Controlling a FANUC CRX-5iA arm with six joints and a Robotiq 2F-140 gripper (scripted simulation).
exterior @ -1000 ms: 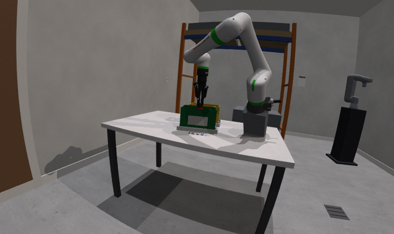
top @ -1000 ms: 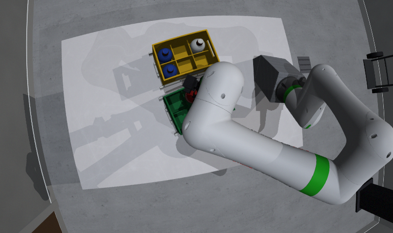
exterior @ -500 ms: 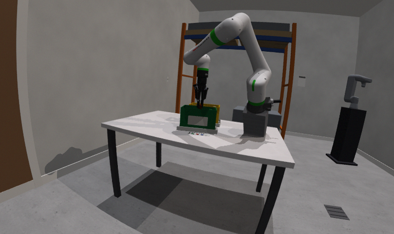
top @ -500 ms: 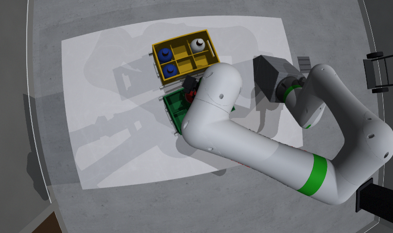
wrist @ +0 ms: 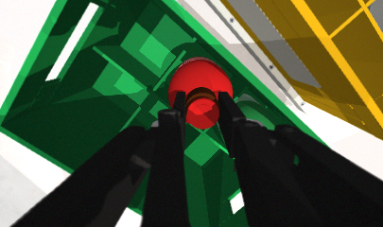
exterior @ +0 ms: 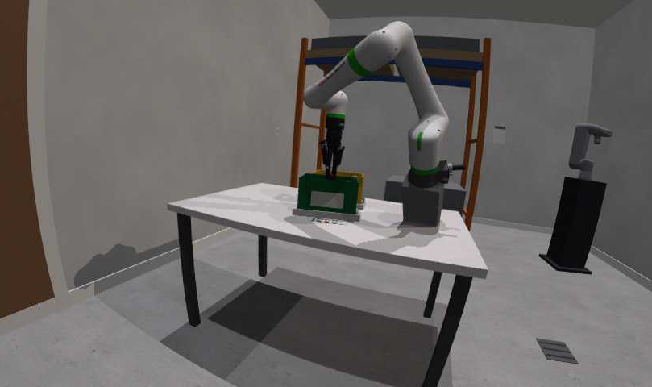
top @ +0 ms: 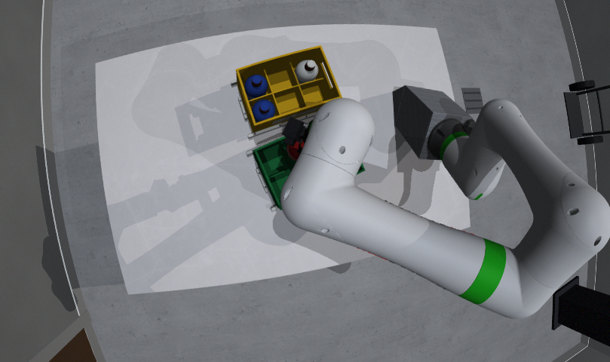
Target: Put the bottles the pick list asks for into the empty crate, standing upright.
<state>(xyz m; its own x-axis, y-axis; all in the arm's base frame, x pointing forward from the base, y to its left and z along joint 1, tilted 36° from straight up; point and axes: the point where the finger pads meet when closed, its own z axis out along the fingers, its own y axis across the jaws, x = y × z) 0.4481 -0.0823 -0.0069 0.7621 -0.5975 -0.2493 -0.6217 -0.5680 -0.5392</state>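
Now: hand 23 cm to the left of the blue-label bottle, 11 cm above it and 9 cm short of it. Round my hand: red bottle 8 cm below; then green crate 11 cm below, 4 cm to the left, 1 cm behind; then green-label bottle 11 cm below, 9 cm behind, 2 cm to the right.
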